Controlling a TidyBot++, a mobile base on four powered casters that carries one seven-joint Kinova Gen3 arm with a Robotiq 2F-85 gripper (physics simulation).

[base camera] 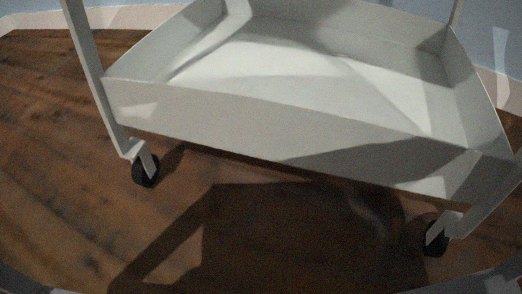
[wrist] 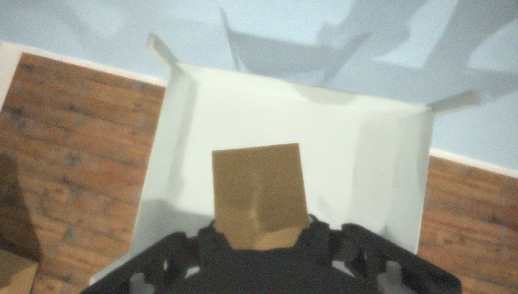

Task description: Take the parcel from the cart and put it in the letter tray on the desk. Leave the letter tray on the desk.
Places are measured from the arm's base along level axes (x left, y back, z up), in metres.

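Pixels of known places: gripper, between the fingertips: (wrist: 263, 221).
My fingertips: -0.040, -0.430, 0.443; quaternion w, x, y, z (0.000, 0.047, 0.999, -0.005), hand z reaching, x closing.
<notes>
Behind a point stands the place of what it marks, as x, y, z.
The parcel (wrist: 258, 187) {-0.042, -0.468, 0.490}, a brown box, is between the fingers of my gripper (wrist: 263, 221) {-0.040, -0.430, 0.443} in the wrist view. The gripper is shut on it and holds it high above the white cart. The cart (base camera: 280, 117) {-0.008, -0.290, -0.211} (wrist: 167, 145) {0.118, -0.537, 0.296} shows its lower tray, posts and casters in the base camera view; in the wrist view its upper tray lies below the parcel. The letter tray and the desk do not show in either view.
A blue wall (wrist: 200, 40) {0.076, -0.848, 0.137} stands close behind the cart. Wooden floor (base camera: 55, 165) {0.399, -0.400, -0.396} (wrist: 90, 130) {0.945, -0.811, -0.396} lies beside the cart. A brown box-like object (wrist: 17, 272) {1.332, -0.087, -0.306} shows in part at the lower left of the wrist view. Black casters (base camera: 145, 171) {0.169, -0.357, -0.359} (base camera: 436, 240) {-0.209, -0.220, -0.351} stand under the cart.
</notes>
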